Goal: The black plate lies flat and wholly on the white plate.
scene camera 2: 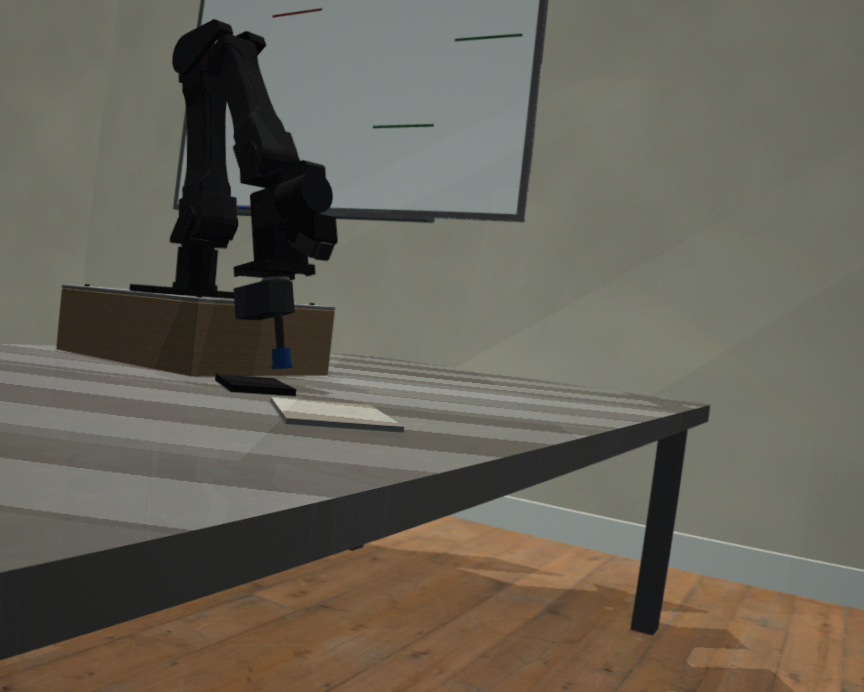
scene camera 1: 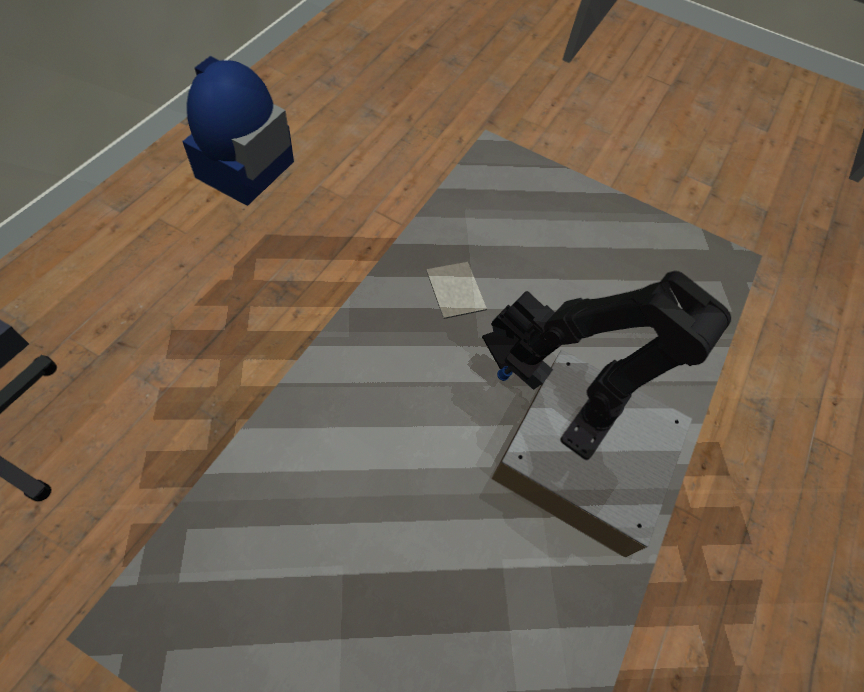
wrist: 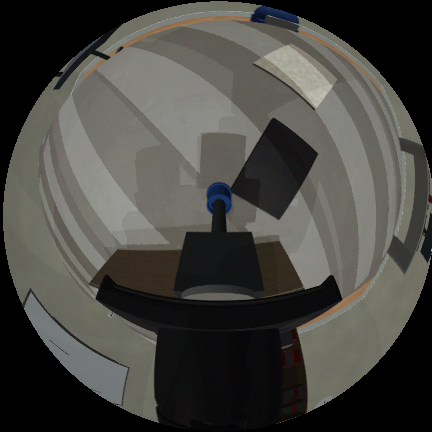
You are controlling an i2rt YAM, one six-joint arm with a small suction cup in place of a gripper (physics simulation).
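Note:
The black plate lies flat on the table, apart from the white plate. In scene camera 1 the arm hides most or all of it. The white plate lies flat on the table, past the black plate as seen from the arm's base. My gripper, a blue suction cup, hangs above the table beside the black plate and holds nothing. In the wrist view the black plate's left corner shows close to the right of the cup. Neither plate is attached to the cup.
The arm stands on a wooden box with a grey top, close behind the cup. The striped grey table ends at a dark edge past the white plate in scene camera 2. A blue object stands away from the table.

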